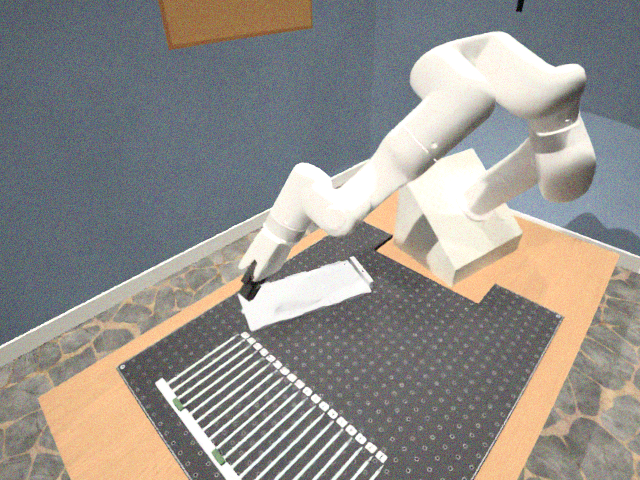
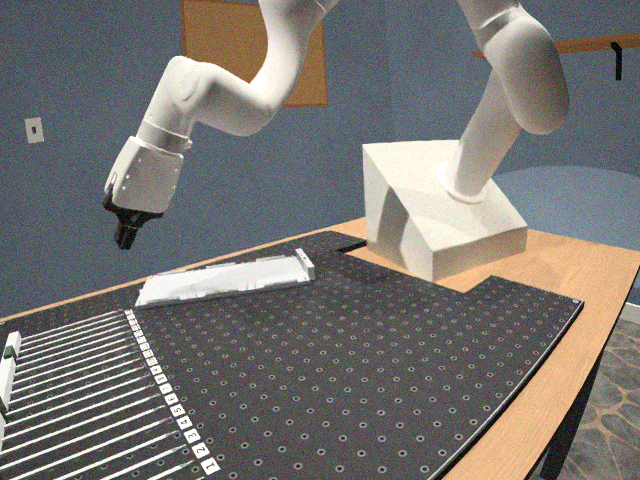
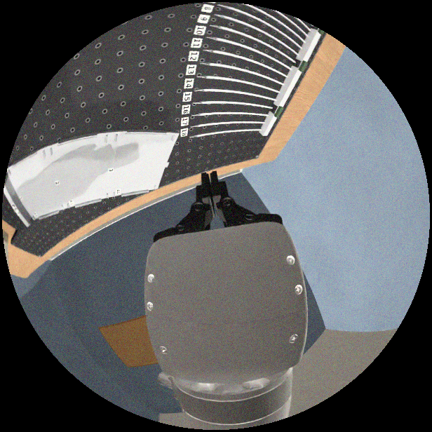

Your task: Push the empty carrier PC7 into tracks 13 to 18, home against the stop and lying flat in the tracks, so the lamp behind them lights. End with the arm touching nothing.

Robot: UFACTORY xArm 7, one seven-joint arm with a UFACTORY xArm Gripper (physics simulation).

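Places are measured from the arm's base along level axes (x ahead, y left, z up), in metres.
Pixels of known places: gripper, fingertip midpoint: (image 1: 245,296) (image 2: 121,245); arm's base at its link origin: (image 1: 473,201) (image 2: 459,184).
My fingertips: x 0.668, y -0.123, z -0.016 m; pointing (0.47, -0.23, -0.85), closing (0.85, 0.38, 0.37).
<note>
Ahead of a thing's pixels: the offset from my fingertips to its top centre. "spot": to the spot under its first point. Level surfaces: height alone.
The white carrier PC7 {dy -0.019, dx -0.168, dz -0.089 m} (image 1: 310,295) (image 2: 222,281) (image 3: 95,162) lies on the dark perforated board, outside the tracks. One front corner is close to the number 18 label {spot: dy -0.010, dx +0.018, dz -0.119 m} (image 1: 244,335) (image 2: 128,312) (image 3: 184,132); the rest of that end extends past track 18 to the side. Its raised end bar {spot: dy +0.033, dx -0.312, dz -0.089 m} (image 1: 360,270) (image 2: 305,264) is at the arm-base end. The white stop {spot: dy +0.136, dx +0.199, dz -0.103 m} (image 1: 199,431) (image 2: 6,382) (image 3: 288,86) runs across the tracks' far ends, with dark green lamps {dy +0.065, dx +0.206, dz -0.097 m} (image 1: 177,404) (image 2: 9,351) (image 3: 278,112) in its gaps. My gripper (image 1: 250,296) (image 2: 124,245) (image 3: 210,181) is shut, empty, and raised above the board near the carrier's front end.
The perforated board {dz -0.119 m} (image 1: 413,351) (image 2: 330,361) (image 3: 105,60) lies on a wooden table {dz -0.132 m} (image 1: 578,268) (image 2: 594,258). The arm's pale base block (image 1: 480,242) (image 2: 480,242) stands at the back. A wall runs along the far side, behind the gripper and carrier.
</note>
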